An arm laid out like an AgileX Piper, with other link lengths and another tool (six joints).
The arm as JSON. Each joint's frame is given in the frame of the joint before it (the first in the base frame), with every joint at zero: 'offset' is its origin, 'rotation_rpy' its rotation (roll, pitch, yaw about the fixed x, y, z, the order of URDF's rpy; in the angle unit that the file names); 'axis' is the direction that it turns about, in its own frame. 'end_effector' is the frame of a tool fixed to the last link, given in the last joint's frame.
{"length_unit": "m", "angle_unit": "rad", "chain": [
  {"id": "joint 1", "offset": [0.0, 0.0, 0.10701], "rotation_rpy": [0.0, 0.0, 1.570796], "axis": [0.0, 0.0, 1.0]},
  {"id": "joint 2", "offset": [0.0, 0.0, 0.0], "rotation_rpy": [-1.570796, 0.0, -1.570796], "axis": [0.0, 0.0, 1.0]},
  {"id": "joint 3", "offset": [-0.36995, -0.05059, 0.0], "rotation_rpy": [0.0, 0.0, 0.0], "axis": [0.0, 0.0, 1.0]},
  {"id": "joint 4", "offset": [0.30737, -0.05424, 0.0], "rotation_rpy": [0.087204, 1.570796, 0.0], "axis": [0.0, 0.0, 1.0]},
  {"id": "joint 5", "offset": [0.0, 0.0, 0.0], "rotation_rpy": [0.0, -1.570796, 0.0], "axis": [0.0, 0.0, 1.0]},
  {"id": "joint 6", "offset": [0.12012, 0.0, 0.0], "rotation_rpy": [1.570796, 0.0, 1.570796], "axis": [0.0, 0.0, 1.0]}
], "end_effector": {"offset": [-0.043, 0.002, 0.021], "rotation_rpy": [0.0, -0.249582, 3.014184]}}
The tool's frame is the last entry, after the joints.
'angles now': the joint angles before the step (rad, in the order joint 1, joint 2, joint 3, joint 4, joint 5, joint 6). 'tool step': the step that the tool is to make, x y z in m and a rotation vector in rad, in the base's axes. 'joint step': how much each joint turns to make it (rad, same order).
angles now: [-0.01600, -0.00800, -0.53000, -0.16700, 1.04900, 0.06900]
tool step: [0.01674, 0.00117, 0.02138, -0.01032, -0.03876, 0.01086]
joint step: [0.00003, 0.07900, -0.02300, -0.00303, -0.09599, 0.00203]
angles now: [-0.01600, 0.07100, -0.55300, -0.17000, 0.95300, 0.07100]
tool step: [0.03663, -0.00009, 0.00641, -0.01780, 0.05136, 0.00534]
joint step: [-0.00002, 0.13598, 0.00000, -0.01498, -0.08599, 0.00197]
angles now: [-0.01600, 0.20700, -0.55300, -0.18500, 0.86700, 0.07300]
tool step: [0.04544, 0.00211, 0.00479, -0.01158, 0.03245, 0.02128]
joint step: [0.00000, 0.16002, -0.00001, -0.00401, -0.13001, 0.00001]
